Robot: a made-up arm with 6 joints.
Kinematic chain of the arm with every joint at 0, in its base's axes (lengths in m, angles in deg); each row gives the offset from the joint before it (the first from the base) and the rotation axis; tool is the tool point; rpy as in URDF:
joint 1: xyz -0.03 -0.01 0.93 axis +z
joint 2: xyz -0.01 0 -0.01 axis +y
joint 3: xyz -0.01 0 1.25 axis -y
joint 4: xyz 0.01 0.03 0 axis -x
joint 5: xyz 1.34 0 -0.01 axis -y
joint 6: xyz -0.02 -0.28 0 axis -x
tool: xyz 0.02 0 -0.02 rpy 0.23 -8.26 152.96
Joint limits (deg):
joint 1: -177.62..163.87
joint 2: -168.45..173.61
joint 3: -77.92..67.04
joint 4: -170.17..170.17
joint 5: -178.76..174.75
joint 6: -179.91..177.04
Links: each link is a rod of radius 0.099 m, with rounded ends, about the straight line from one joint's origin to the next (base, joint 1, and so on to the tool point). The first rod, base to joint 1, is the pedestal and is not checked.
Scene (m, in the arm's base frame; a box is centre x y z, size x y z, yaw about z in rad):
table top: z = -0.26
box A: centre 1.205 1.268 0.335 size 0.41 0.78 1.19 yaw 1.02
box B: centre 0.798 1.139 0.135 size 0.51 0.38 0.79 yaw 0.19
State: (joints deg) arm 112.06 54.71 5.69 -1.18 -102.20 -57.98
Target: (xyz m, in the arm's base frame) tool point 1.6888 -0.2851 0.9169
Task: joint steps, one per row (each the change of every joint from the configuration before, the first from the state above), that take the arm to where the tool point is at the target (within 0.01 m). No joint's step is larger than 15 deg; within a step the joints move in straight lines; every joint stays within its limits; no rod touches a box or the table.
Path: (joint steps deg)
1: -14.64 -5.75 -1.58 -0.14 0.02 0.18
2: -14.64 -5.75 -1.57 -0.14 0.02 0.18
3: -14.63 -5.75 -1.58 -0.14 0.02 0.18
4: -14.64 -5.75 -1.58 -0.15 0.03 0.18
5: -13.73 2.17 -1.03 -0.08 0.00 0.06
6: -13.73 2.17 -1.03 -0.08 0.00 0.07
7: -13.73 2.18 -1.03 -0.08 0.01 0.07
8: -13.73 2.17 -1.03 -0.08 0.00 0.07

